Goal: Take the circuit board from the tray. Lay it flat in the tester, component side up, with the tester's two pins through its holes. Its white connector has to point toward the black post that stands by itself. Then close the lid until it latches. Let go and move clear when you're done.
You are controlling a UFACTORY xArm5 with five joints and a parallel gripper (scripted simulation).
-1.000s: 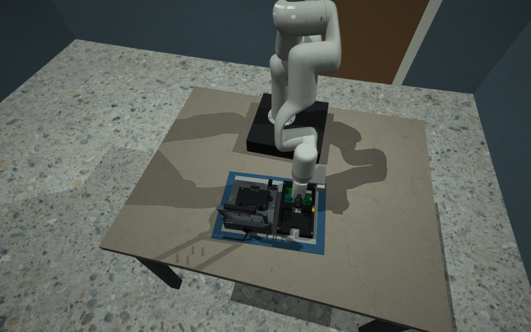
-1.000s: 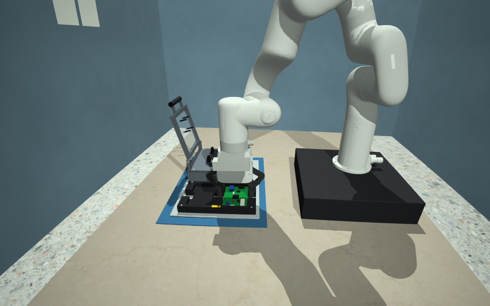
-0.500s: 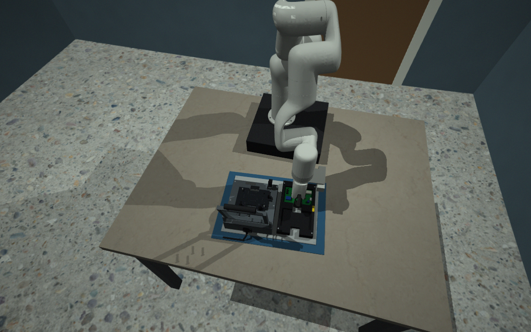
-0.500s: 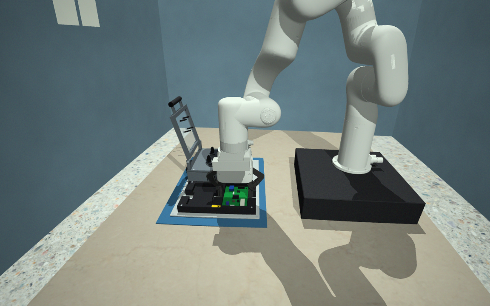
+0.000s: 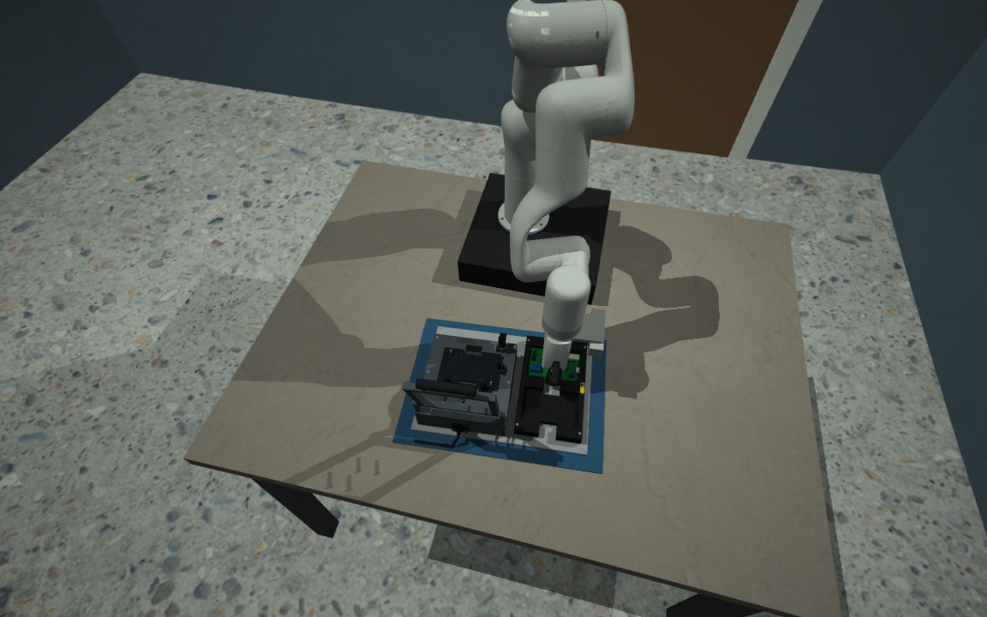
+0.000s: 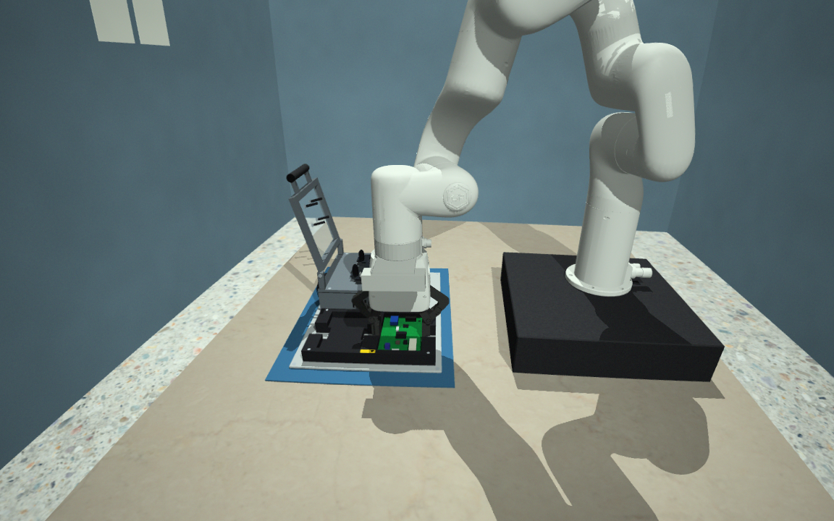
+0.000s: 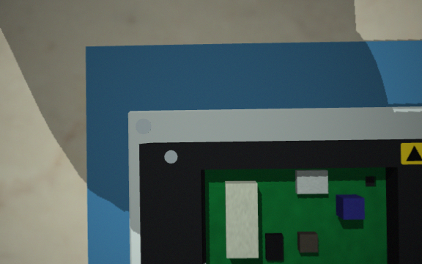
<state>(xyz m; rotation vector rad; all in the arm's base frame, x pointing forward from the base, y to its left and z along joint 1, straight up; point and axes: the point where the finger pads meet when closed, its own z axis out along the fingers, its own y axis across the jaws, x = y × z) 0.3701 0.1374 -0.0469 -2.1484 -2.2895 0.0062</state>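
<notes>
My hand is right at the green circuit board. The rest, counted from my hand: framed lid: 19 cm ahead, 16 cm to the right, 16 cm above; then grey tester: 13 cm to the right, 10 cm ahead, 9 cm above; then black nest: 16 cm to the right, 8 cm ahead, 5 cm above.
</notes>
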